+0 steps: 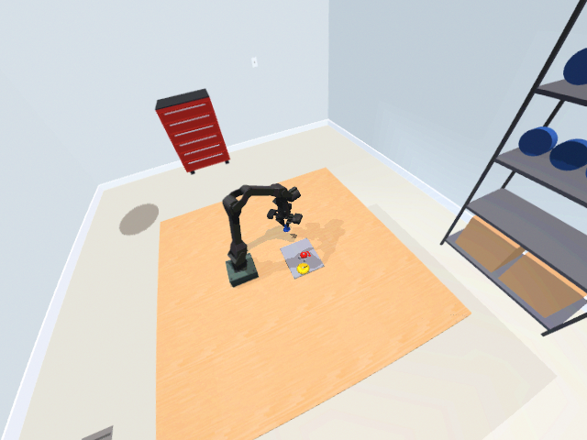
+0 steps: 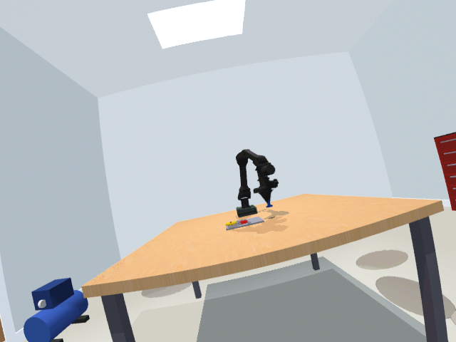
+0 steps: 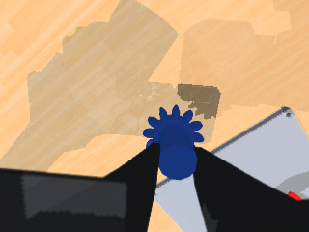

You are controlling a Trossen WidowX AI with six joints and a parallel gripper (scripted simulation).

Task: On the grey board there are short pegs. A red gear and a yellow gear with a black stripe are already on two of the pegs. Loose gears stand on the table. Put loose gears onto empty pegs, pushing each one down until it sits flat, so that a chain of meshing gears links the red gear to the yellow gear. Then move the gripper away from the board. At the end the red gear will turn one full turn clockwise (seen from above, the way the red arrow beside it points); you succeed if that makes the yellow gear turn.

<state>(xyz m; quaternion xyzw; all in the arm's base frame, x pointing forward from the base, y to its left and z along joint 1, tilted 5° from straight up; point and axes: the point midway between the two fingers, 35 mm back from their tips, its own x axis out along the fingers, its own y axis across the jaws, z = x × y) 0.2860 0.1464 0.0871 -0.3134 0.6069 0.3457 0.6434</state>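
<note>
Now: gripper tip 160 mm to the left of the red gear, 70 mm above it and 50 mm short of it. Also, from my gripper tip: yellow gear (240 mm to the right, 70 mm below, 20 mm ahead); blue gear (10 mm below); red arrow (160 mm to the right, 80 mm below, 70 mm ahead).
</note>
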